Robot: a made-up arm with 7 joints. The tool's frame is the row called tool. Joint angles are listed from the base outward.
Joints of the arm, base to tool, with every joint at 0 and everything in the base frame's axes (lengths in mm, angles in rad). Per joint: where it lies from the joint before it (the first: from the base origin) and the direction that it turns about. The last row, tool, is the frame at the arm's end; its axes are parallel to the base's.
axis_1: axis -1 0 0 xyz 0 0 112.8
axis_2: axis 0 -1 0 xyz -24.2 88.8 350.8
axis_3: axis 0 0 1 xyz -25.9 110 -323.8
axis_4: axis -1 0 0 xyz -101.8 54.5 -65.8
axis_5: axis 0 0 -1 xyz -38.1 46.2 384.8
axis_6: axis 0 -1 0 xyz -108.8 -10.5 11.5
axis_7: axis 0 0 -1 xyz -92.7 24 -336.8
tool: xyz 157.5 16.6 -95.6
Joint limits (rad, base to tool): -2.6..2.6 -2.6..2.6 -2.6..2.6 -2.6..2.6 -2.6..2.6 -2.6..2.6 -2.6..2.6
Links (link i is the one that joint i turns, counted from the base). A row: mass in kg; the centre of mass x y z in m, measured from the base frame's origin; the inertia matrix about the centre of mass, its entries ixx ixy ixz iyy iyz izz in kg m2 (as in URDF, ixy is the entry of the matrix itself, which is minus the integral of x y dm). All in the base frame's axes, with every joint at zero. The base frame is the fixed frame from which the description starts. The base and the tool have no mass.
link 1: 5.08; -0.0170 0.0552 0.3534; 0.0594 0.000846 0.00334 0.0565 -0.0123 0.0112
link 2: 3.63; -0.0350 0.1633 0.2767; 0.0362 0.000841 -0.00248 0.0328 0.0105 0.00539
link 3: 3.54; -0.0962 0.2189 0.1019; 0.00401 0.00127 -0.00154 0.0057 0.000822 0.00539
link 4: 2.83; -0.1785 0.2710 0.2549; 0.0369 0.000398 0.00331 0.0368 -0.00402 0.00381
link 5: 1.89; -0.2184 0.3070 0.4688; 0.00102 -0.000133 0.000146 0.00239 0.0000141 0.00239
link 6: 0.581; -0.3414 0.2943 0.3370; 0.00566 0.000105 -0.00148 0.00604 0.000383 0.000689
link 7: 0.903; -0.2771 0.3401 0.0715; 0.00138 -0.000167 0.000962 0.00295 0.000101 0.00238
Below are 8 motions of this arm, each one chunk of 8 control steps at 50 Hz.
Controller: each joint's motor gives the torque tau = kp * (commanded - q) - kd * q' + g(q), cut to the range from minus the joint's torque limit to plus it. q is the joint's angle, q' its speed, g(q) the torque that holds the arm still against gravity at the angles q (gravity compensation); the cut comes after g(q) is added. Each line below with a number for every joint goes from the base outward.
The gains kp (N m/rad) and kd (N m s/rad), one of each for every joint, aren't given. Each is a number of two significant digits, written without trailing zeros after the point. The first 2 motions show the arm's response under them.
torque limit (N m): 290 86 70 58 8.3 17 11
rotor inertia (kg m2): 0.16 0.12 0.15 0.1 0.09 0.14 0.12
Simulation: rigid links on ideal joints. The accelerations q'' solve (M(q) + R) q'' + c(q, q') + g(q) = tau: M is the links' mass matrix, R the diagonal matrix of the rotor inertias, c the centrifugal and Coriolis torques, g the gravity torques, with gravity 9.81 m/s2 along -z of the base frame. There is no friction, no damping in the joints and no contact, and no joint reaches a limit. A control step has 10 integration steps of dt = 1/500 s. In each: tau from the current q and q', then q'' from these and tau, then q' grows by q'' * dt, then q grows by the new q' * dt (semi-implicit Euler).
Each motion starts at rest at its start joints. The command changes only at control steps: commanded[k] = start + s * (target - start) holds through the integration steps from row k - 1 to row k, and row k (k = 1, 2, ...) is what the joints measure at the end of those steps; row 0 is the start. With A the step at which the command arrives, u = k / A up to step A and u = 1 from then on. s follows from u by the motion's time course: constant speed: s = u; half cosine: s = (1 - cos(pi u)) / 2; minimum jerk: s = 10 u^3 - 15 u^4 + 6 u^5; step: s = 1 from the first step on.
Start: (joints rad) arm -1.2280 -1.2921 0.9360 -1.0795 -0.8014 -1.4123 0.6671
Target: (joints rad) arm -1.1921 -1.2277 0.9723 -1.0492 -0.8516 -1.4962 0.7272
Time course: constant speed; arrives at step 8
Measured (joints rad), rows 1 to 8:
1: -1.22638 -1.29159 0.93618 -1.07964 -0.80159 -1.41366 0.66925
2: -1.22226 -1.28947 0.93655 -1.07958 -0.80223 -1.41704 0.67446
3: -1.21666 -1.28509 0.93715 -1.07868 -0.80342 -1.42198 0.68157
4: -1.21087 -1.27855 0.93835 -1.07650 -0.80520 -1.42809 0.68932
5: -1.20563 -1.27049 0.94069 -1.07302 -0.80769 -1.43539 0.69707
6: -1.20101 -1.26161 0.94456 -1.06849 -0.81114 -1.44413 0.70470
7: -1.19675 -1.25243 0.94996 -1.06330 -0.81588 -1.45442 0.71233
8: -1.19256 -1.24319 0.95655 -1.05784 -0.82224 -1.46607 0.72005
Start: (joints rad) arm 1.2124 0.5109 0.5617 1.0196 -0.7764 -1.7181 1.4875
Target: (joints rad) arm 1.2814 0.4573 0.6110 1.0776 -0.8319 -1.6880 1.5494
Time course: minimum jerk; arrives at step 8
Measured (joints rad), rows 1 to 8:
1: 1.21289 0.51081 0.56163 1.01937 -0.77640 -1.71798 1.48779
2: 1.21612 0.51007 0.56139 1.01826 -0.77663 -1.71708 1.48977
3: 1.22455 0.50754 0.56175 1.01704 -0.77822 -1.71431 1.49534
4: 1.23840 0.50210 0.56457 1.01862 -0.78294 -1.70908 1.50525
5: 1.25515 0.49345 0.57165 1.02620 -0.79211 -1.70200 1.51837
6: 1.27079 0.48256 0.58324 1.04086 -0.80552 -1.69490 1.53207
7: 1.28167 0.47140 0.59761 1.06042 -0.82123 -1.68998 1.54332
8: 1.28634 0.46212 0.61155 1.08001 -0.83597 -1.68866 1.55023
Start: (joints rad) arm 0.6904 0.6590 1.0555 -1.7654 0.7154 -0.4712 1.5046
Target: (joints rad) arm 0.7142 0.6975 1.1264 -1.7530 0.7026 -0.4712 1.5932
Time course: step
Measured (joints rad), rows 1 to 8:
1: 0.70302 0.66246 1.05773 -1.76581 0.70848 -0.46835 1.52171
2: 0.71487 0.66727 1.07024 -1.76261 0.69857 -0.46281 1.55849
3: 0.71710 0.67308 1.08967 -1.75736 0.69187 -0.46051 1.58730
4: 0.71541 0.68109 1.10912 -1.75351 0.68891 -0.46260 1.60010
5: 0.71422 0.69049 1.12524 -1.75200 0.68876 -0.46704 1.60157
6: 0.71412 0.69942 1.13750 -1.75198 0.69089 -0.47158 1.59856
7: 0.71437 0.70640 1.14607 -1.75244 0.69495 -0.47509 1.59547
8: 0.71454 0.71080 1.15102 -1.75283 0.70039 -0.47739 1.59385

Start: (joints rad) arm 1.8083 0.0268 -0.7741 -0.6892 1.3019 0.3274 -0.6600
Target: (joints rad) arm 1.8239 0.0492 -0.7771 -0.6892 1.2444 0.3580 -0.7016
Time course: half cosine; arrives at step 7
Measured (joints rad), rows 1 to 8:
1: 1.80860 0.02690 -0.77397 -0.68919 1.30154 0.32762 -0.66062
2: 1.80986 0.02743 -0.77357 -0.68919 1.29970 0.32868 -0.66326
3: 1.81247 0.02887 -0.77309 -0.68922 1.29491 0.33119 -0.66882
4: 1.81612 0.03158 -0.77299 -0.68929 1.28623 0.33539 -0.67694
5: 1.81999 0.03557 -0.77362 -0.68936 1.27396 0.34088 -0.68617
6: 1.82317 0.04040 -0.77502 -0.68938 1.25976 0.34672 -0.69463
7: 1.82494 0.04523 -0.77689 -0.68932 1.24633 0.35176 -0.70051
8: 1.82523 0.04918 -0.77865 -0.68919 1.23634 0.35513 -0.70320

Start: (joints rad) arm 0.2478 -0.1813 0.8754 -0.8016 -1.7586 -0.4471 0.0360
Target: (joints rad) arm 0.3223 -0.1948 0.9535 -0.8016 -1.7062 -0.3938 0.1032
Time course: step
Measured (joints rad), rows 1 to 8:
1: 0.28738 -0.18830 0.88901 -0.80802 -1.75521 -0.44022 0.05714
2: 0.32695 -0.19456 0.91778 -0.80765 -1.73862 -0.42599 0.08673
3: 0.33446 -0.19486 0.94559 -0.79982 -1.71557 -0.41205 0.10328
4: 0.32717 -0.19252 0.96213 -0.79405 -1.69785 -0.40235 0.10798
5: 0.32170 -0.19071 0.96664 -0.79390 -1.68989 -0.39711 0.10703
6: 0.32100 -0.19041 0.96411 -0.79720 -1.68958 -0.39484 0.10474
7: 0.32199 -0.19130 0.95958 -0.80085 -1.69315 -0.39397 0.10305
8: 0.32248 -0.19275 0.95571 -0.80328 -1.69789 -0.39356 0.10238

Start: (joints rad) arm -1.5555 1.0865 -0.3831 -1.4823 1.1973 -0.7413 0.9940
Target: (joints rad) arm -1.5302 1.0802 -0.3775 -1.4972 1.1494 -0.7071 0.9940
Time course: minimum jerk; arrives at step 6
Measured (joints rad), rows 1 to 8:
1: -1.55507 1.08655 -0.38312 -1.48232 1.19740 -0.74118 0.99398
2: -1.55249 1.08677 -0.38318 -1.48256 1.19777 -0.74030 0.99385
3: -1.54651 1.08683 -0.38300 -1.48352 1.19765 -0.73746 0.99359
4: -1.53848 1.08599 -0.38206 -1.48568 1.19492 -0.73195 0.99332
5: -1.53169 1.08381 -0.38014 -1.48898 1.18753 -0.72451 0.99320
6: -1.52861 1.08081 -0.37771 -1.49264 1.17534 -0.71719 0.99334
7: -1.52858 1.07828 -0.37572 -1.49570 1.16068 -0.71182 0.99366
8: -1.52942 1.07714 -0.37486 -1.49768 1.14659 -0.70885 0.99406

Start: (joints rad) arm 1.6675 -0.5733 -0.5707 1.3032 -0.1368 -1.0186 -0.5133
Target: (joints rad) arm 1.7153 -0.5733 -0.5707 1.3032 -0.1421 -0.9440 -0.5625
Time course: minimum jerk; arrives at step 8
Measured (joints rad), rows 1 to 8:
1: 1.66783 -0.57342 -0.57059 1.30284 -0.13699 -1.01844 -0.51354
2: 1.66998 -0.57411 -0.56989 1.30067 -0.13833 -1.01728 -0.51523
3: 1.67553 -0.57562 -0.56810 1.29600 -0.14223 -1.01383 -0.52002
4: 1.68460 -0.57759 -0.56537 1.29033 -0.14932 -1.00708 -0.52853
5: 1.69560 -0.57920 -0.56255 1.28657 -0.15857 -0.99689 -0.53956
6: 1.70601 -0.57969 -0.56084 1.28723 -0.16741 -0.98425 -0.55055
7: 1.71352 -0.57873 -0.56117 1.29294 -0.17267 -0.97103 -0.55878
8: 1.71724 -0.57660 -0.56371 1.30190 -0.17198 -0.95926 -0.56280

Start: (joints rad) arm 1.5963 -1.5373 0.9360 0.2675 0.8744 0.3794 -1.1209
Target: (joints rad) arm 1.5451 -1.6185 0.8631 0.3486 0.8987 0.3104 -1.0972
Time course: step
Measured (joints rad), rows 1 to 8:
1: 1.58135 -1.54119 0.90607 0.27401 0.88129 0.37487 -1.11225
2: 1.55844 -1.55703 0.87230 0.29580 0.89905 0.36614 -1.09968
3: 1.54176 -1.58126 0.85977 0.32443 0.91765 0.35444 -1.09225
4: 1.53379 -1.60582 0.86266 0.34872 0.92694 0.34013 -1.09114
5: 1.53228 -1.62483 0.86983 0.36283 0.92295 0.32476 -1.09385
6: 1.53439 -1.63616 0.87451 0.36648 0.90834 0.31053 -1.09751
7: 1.53799 -1.64042 0.87490 0.36281 0.88956 0.29931 -1.10034
8: 1.54169 -1.63951 0.87206 0.35589 0.87340 0.29217 -1.10171

